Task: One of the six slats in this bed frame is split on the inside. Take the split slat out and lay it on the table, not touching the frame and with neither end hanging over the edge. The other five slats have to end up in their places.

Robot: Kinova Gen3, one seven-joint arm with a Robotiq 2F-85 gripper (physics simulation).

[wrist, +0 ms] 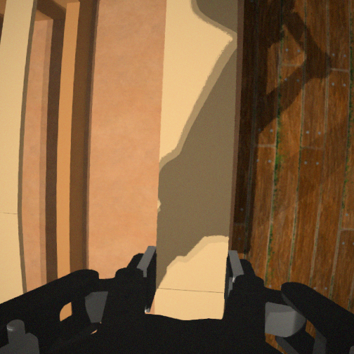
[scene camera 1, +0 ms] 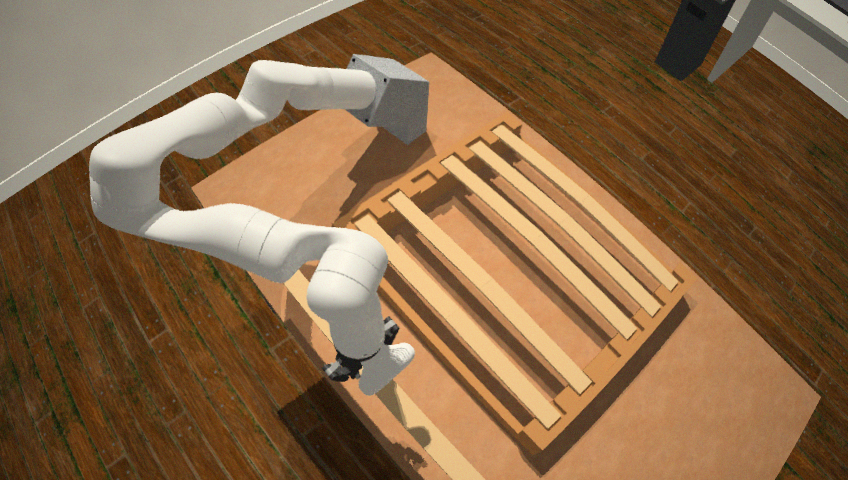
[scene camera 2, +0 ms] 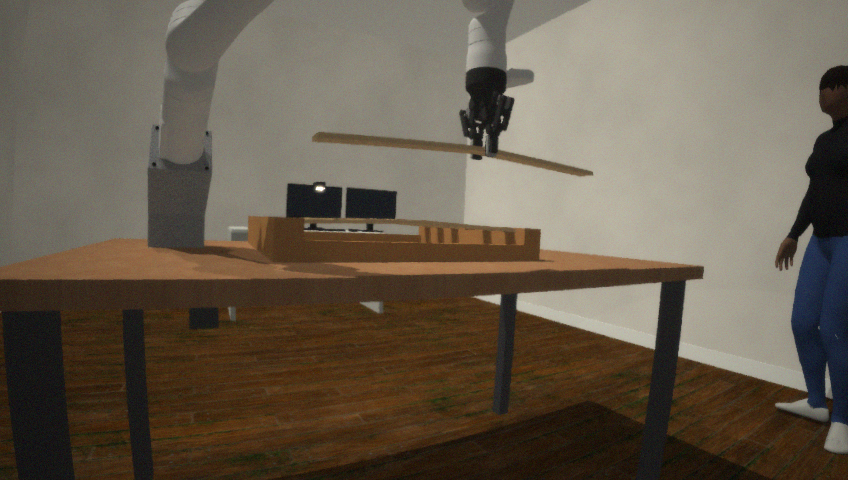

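Observation:
My gripper (scene camera 2: 483, 149) (wrist: 191, 263) is shut on a long pale slat (scene camera 1: 443, 452) (scene camera 2: 386, 141) (wrist: 197, 150), gripping its two long edges. In scene camera 2 the slat hangs well above the table and tilts slightly. In scene camera 1 it runs alongside the frame's lower-left side; its lower end is cut off by the view, and the arm hides the fingertips. The bed frame (scene camera 1: 538, 440) (scene camera 2: 386, 251) (wrist: 65, 150) holds the other five slats. Its empty slot (scene camera 1: 424, 178) is third from the lower-left side. A thin line crosses the held slat; no split shows.
The table (scene camera 1: 714, 368) (scene camera 2: 416, 285) (wrist: 125, 150) shows between the frame and the held slat in the wrist view. The table's edge and the wooden floor (wrist: 310, 200) lie close by the slat's other side. The arm's base (scene camera 1: 398, 98) (scene camera 2: 175, 208) stands behind the frame. A person (scene camera 2: 824, 208) stands at the right.

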